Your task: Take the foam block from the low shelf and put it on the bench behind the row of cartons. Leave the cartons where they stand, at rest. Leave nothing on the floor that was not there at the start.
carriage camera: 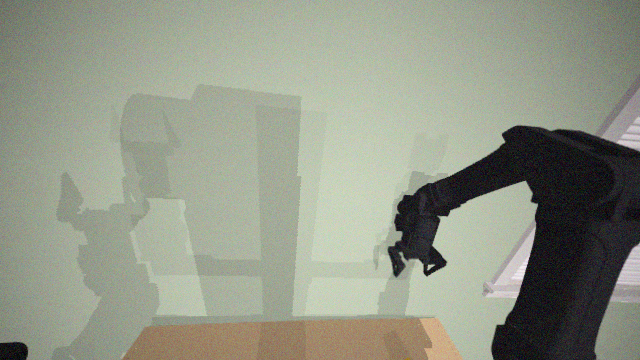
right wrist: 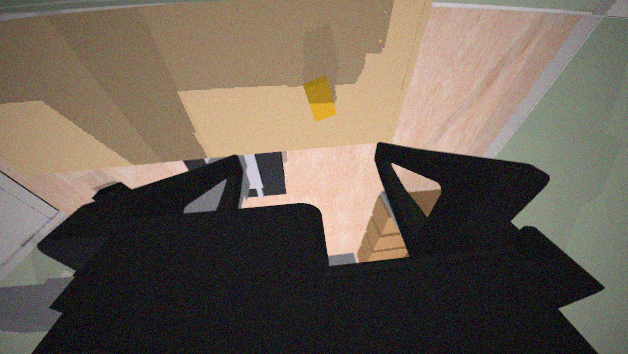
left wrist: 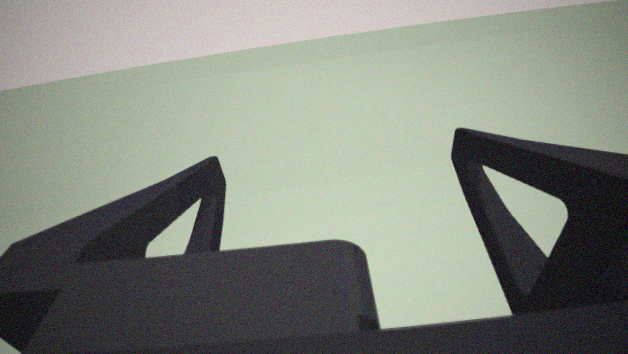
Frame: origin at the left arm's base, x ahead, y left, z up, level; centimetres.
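Seen in the pictures: left gripper, fingertip midpoint: [left wrist: 336, 155]; right gripper, fingertip midpoint: [carriage camera: 410, 275] [right wrist: 308, 156].
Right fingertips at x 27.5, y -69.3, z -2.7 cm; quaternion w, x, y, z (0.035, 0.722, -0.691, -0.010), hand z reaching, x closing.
A point is followed by its place in that frame.
A yellow block [right wrist: 320, 99] {y -75.7, x 18.8, z -38.5 cm} lies on a light wooden top [right wrist: 280, 130] {y -64.4, x 8.5, z -43.0 cm} [carriage camera: 215, 345] {y -7.6, x 28.9, z -42.9 cm}, partly in shadow; a sliver of yellow shows at the bottom edge of the carriage view. I cannot tell whether this top is the low shelf or the bench. Brown box-like shapes [right wrist: 390, 244] {y -165.6, x -155.0, z -77.0 cm} stand beyond the top's edge, partly hidden by a finger; I cannot tell whether they are the cartons. My right gripper [carriage camera: 413, 275] {y -69.3, x 27.5, z -2.7 cm} [right wrist: 308, 156] {y -69.3, x 27.5, z -2.7 cm} is open and empty, above the wooden top and apart from the block. My left gripper [left wrist: 336, 155] {y -0.2, x 4.1, z 43.3 cm} is open and empty, facing the green wall.
Dark and pale machine parts [right wrist: 272, 172] show past the top's edge, above pinkish floor [right wrist: 325, 190] {y -93.0, x -86.0, z -103.9 cm}. A green wall [carriage camera: 350, 75] {y -44.7, x 40.2, z 49.1 cm} rises behind the top and carries arm shadows. A window frame [carriage camera: 510, 267] {y -119.5, x 39.2, z -10.4 cm} is behind my right arm [carriage camera: 560, 240] {y -66.6, x 6.3, z 30.0 cm}. A grey panel [right wrist: 22, 215] {y 135.8, x -68.4, z -87.8 cm} is at the left.
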